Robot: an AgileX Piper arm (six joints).
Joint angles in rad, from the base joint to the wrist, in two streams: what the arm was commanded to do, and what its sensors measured. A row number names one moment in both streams.
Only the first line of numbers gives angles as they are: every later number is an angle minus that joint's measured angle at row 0.
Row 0, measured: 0.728, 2.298, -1.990, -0.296, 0.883, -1.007
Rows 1 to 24, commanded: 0.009, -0.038, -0.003, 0.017, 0.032, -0.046; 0.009, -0.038, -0.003, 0.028, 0.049, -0.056; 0.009, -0.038, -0.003, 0.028, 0.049, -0.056; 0.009, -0.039, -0.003, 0.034, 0.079, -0.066; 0.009, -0.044, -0.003, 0.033, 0.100, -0.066; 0.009, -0.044, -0.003, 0.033, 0.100, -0.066; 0.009, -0.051, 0.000, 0.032, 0.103, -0.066; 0.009, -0.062, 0.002, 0.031, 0.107, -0.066; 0.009, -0.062, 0.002, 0.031, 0.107, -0.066; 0.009, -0.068, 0.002, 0.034, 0.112, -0.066; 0.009, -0.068, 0.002, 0.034, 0.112, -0.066; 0.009, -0.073, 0.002, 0.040, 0.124, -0.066; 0.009, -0.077, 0.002, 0.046, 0.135, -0.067; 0.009, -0.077, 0.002, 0.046, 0.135, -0.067; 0.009, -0.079, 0.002, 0.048, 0.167, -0.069; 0.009, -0.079, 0.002, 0.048, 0.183, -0.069; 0.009, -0.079, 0.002, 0.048, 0.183, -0.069; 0.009, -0.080, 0.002, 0.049, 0.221, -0.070; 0.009, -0.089, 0.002, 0.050, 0.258, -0.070; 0.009, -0.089, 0.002, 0.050, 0.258, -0.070; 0.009, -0.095, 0.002, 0.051, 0.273, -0.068; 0.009, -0.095, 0.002, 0.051, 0.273, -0.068; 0.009, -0.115, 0.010, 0.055, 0.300, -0.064; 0.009, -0.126, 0.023, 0.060, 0.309, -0.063
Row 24, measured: 0.009, -0.096, 0.010, 0.048, 0.276, -0.053
